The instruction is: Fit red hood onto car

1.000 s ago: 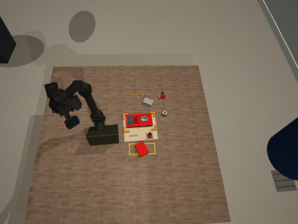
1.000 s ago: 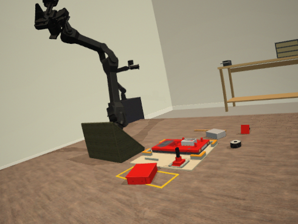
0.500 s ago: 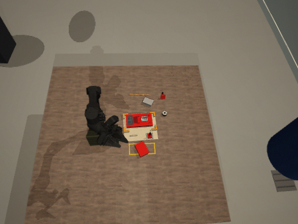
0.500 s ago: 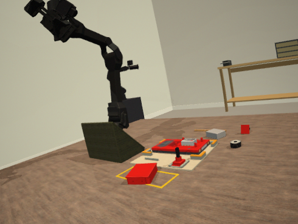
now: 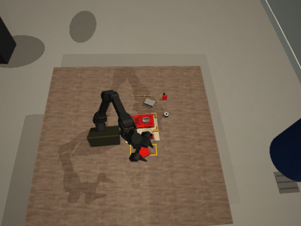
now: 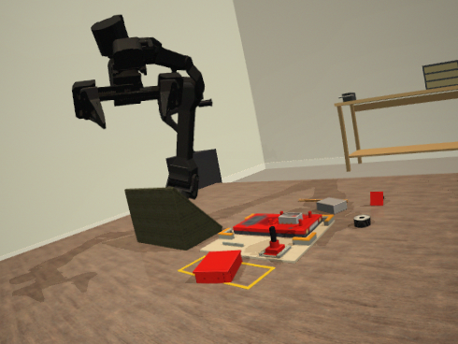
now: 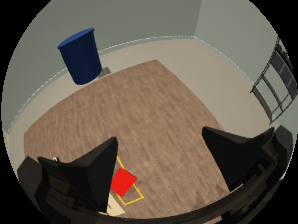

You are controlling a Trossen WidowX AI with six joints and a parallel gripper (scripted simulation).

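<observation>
The red hood is 3 cm behind my gripper tip, 13 cm to the left of it and 29 cm below it. From my gripper tip the other things lie so: grey engine block 2 cm behind, 37 cm to the left, 28 cm below; then thin stick 7 cm behind, 60 cm to the left, 30 cm below; then black-and-white wheel 14 cm ahead, 43 cm to the left, 30 cm below.
</observation>
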